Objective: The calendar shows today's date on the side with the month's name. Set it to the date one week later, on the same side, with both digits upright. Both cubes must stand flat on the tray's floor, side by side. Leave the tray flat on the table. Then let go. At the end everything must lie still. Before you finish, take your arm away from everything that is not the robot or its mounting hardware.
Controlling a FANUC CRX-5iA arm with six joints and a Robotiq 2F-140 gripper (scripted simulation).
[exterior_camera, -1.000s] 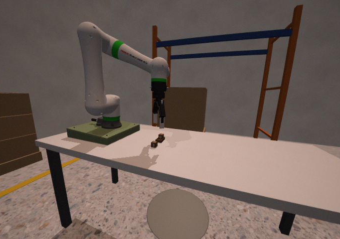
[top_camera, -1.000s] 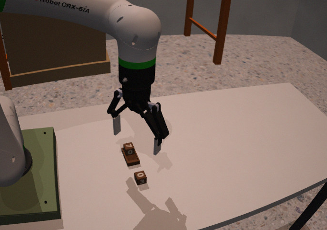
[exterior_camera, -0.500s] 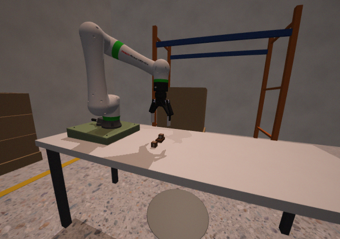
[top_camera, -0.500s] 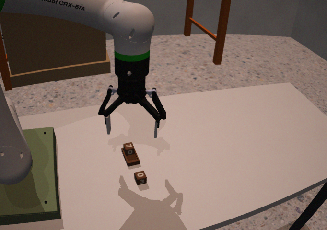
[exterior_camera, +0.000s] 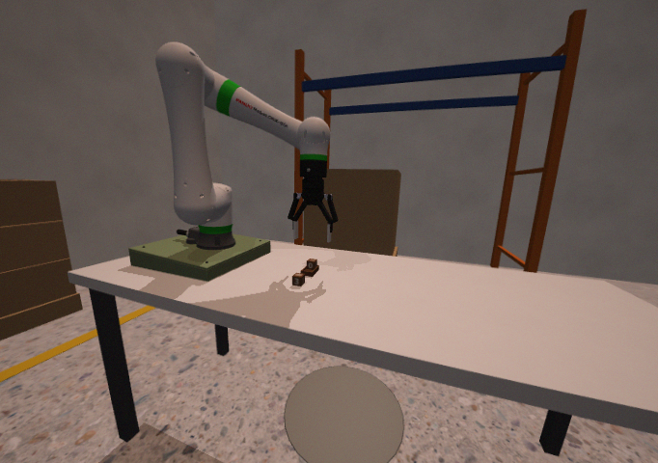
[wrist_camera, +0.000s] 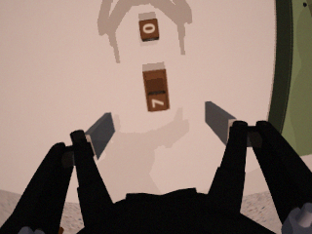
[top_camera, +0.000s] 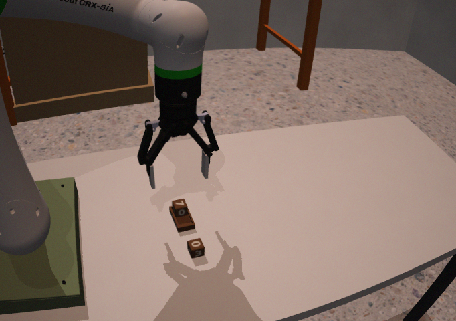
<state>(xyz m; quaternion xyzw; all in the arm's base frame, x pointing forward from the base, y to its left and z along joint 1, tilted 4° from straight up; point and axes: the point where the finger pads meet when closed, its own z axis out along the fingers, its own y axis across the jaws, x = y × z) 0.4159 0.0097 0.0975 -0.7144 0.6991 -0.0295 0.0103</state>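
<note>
The brown tray lies 130 mm below my hand and 20 mm to the right of it.
</note>
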